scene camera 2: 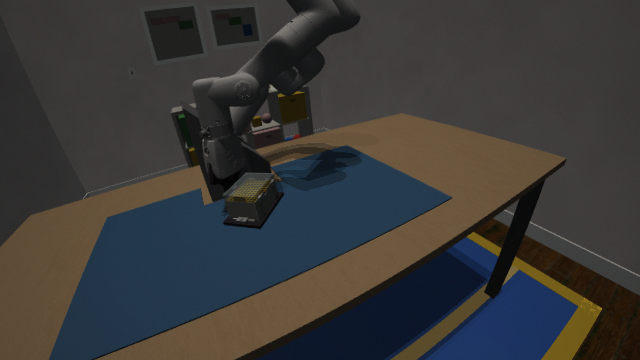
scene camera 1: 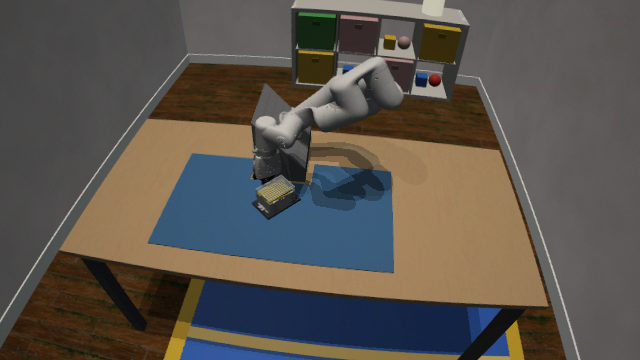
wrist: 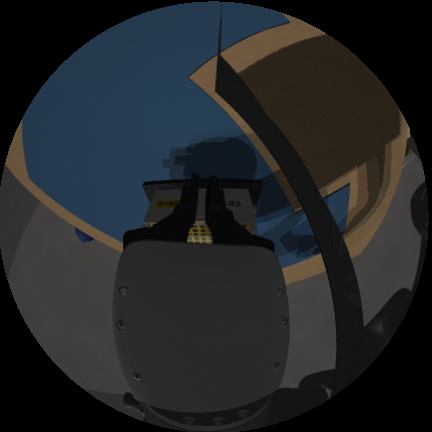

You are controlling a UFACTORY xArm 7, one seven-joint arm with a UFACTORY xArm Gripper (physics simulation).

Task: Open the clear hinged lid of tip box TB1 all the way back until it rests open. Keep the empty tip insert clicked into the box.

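Frame: origin at the arm's base, x ahead, y left, z up, level; metres.
Seen in the pictures: gripper, between the fingertips: [scene camera 1: 267, 186] [wrist: 201, 185].
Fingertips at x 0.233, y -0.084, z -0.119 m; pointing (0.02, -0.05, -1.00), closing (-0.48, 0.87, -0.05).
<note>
A point is followed by its place in that frame.
Tip box TB1 [scene camera 1: 278, 198] @[x 0.331, y -0.034, z -0.082 m] [scene camera 2: 246, 209] @[x 0.337, y -0.083, z -0.109 m] [wrist: 245, 197] @[x 0.219, y -0.032, z -0.125 m] stands on a dark base on the blue mat. Its clear lid [scene camera 1: 283, 180] @[x 0.248, y -0.018, z -0.072 m] [scene camera 2: 258, 177] @[x 0.273, y -0.014, z -0.072 m] looks closed over the yellow, perforated tip insert [scene camera 1: 274, 191] @[x 0.286, y -0.051, z -0.092 m] [scene camera 2: 251, 189] @[x 0.283, y -0.043, z -0.092 m] [wrist: 200, 235] @[x 0.277, y -0.052, z -0.092 m], which sits level inside the box. My gripper [wrist: 201, 185] @[x 0.233, y -0.084, z -0.119 m] points down at the side of the box nearest the arm, with its fingers drawn together to a narrow gap. In the wrist view the fingers overlap the middle of the labelled box wall. No held thing shows clearly between them. Both scene views partly hide the fingertips, and contact with the lid cannot be told.
A tall dark-grey folded panel [scene camera 1: 265, 107] @[x 0.015, y -0.093, z 0.100 m] [wrist: 336, 250] stands close behind the gripper and the box. The blue mat [scene camera 1: 350, 240] @[x 0.471, y 0.222, z -0.149 m] [scene camera 2: 200, 280] @[x 0.445, y -0.235, z -0.149 m] [wrist: 100, 100] @[x 0.220, y -0.238, z -0.149 m] lies on the wooden table [scene camera 1: 450, 240] @[x 0.480, y 0.594, z -0.152 m] [scene camera 2: 450, 155] @[x 0.465, y 0.613, z -0.152 m]. A shelf unit [scene camera 1: 294, 45] stands by the far wall.
</note>
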